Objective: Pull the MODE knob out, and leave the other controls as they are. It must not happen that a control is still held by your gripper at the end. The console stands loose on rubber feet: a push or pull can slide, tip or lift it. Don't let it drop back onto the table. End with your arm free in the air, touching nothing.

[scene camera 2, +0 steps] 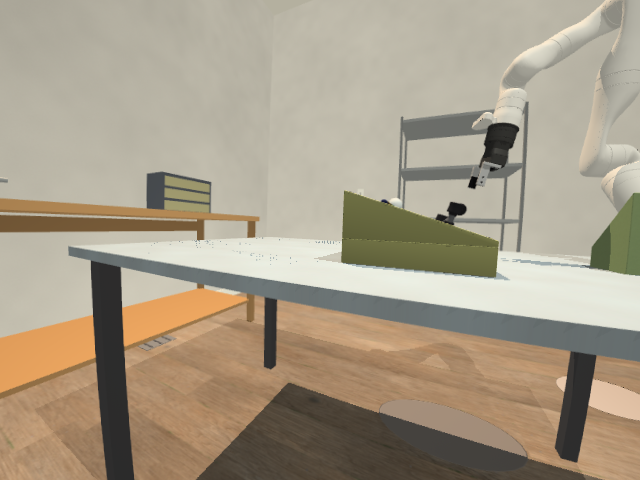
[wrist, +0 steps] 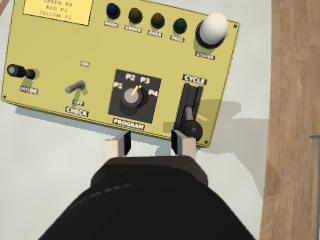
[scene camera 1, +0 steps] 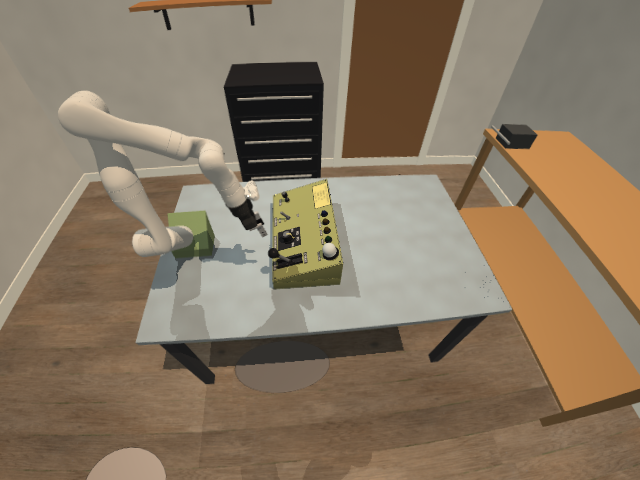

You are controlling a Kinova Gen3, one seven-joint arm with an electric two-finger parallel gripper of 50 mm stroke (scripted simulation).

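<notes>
A yellow-green console (scene camera 2: 374,233) is visible; the console (wrist: 105,53) appears again, and so does the console (scene camera 1: 316,256). I also see my gripper (scene camera 2: 475,186), with a further sighting of my gripper (wrist: 151,139).
</notes>
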